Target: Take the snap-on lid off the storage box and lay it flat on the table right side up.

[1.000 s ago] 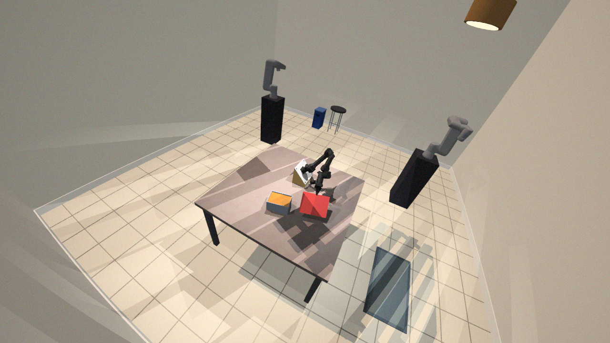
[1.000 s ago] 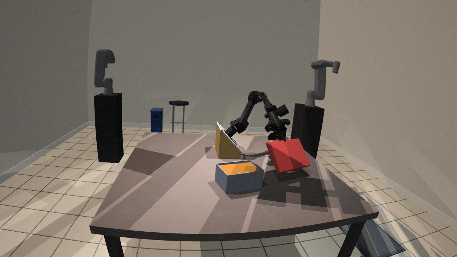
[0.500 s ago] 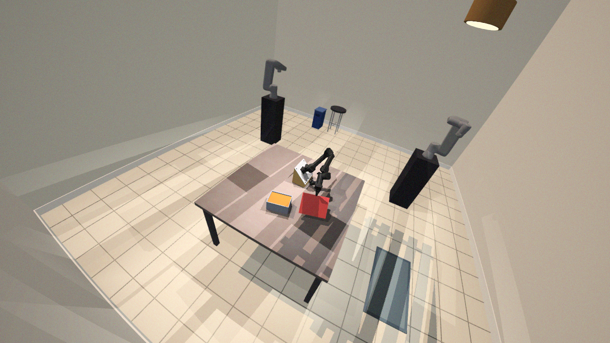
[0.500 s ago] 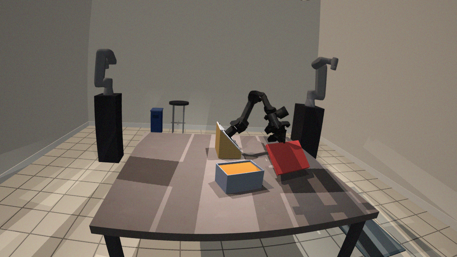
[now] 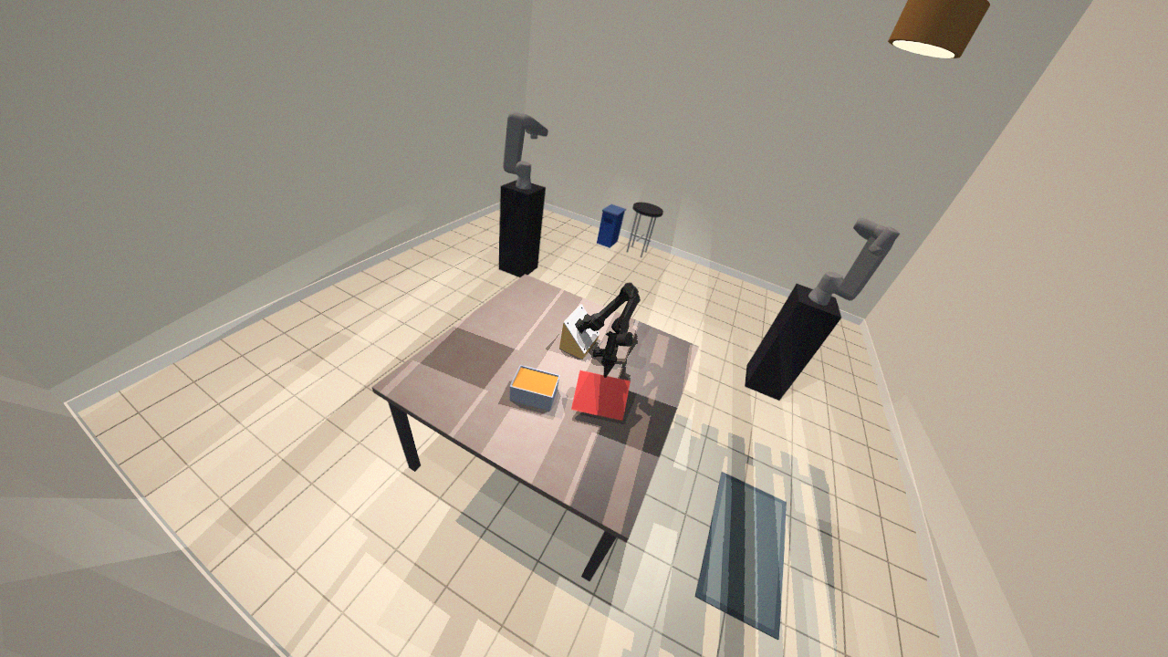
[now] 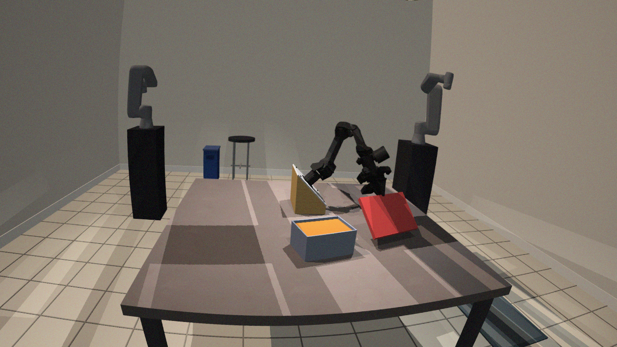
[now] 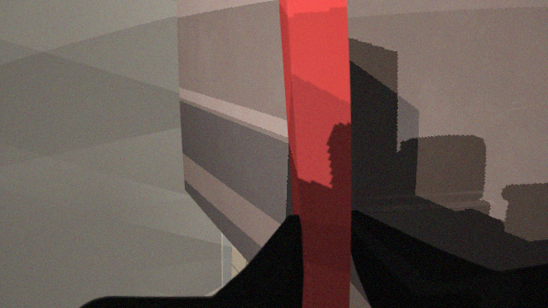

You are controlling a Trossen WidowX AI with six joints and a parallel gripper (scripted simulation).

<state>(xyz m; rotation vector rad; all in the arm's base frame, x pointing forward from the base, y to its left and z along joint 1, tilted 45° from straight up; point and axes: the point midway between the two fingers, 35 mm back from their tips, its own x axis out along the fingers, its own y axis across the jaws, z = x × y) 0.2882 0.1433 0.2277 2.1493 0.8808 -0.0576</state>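
Right now my gripper tip is 60 mm short of the snap-on lid, 50 mm above it and 20 mm to the right of it. Round my gripper tip: storage box: 290 mm to the right, 140 mm ahead, 110 mm below.
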